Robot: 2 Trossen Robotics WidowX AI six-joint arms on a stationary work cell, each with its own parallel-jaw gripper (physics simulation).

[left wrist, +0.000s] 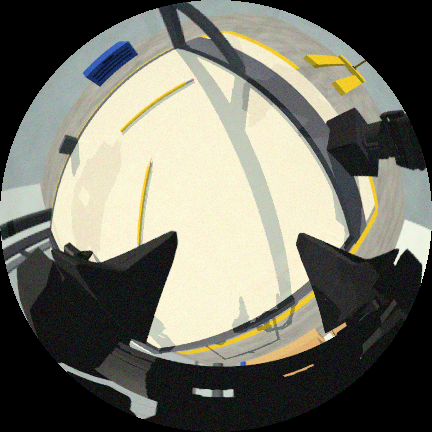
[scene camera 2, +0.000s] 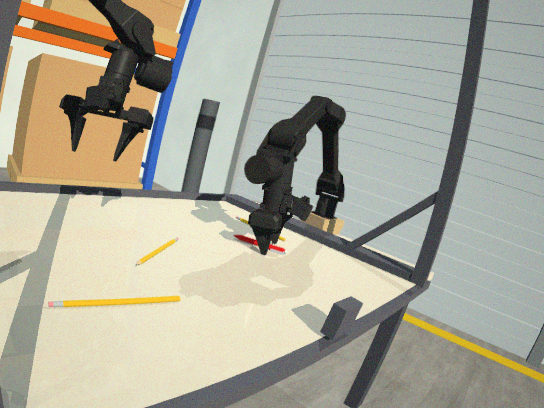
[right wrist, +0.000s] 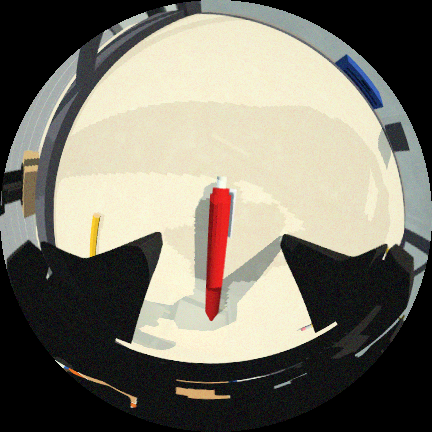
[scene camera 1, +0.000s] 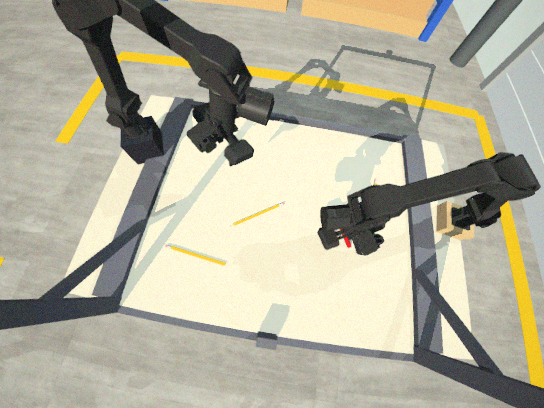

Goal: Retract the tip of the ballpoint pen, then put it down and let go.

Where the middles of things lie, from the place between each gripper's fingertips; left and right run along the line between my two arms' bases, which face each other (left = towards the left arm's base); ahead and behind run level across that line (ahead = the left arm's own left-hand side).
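My right hand is 20 mm short of the red ballpoint pen (right wrist: 221,204) and 10 mm to the right of it. Counting from that same right hand, I find the tan block (scene camera 1: 444,225) 20 mm above, 140 mm ahead and 370 mm to the right, while the small grey block (scene camera 2: 343,313) is 30 mm above, 170 mm to the left and 330 mm behind.
For my left hand, the red ballpoint pen is 14 cm below it, 8 cm behind it and 40 cm to the right of it. The tan block is 12 cm below my left hand, 77 cm to the right of it and 4 cm ahead of it, and the small grey block is 12 cm below that hand as well, 24 cm to the right of it and 43 cm behind it.
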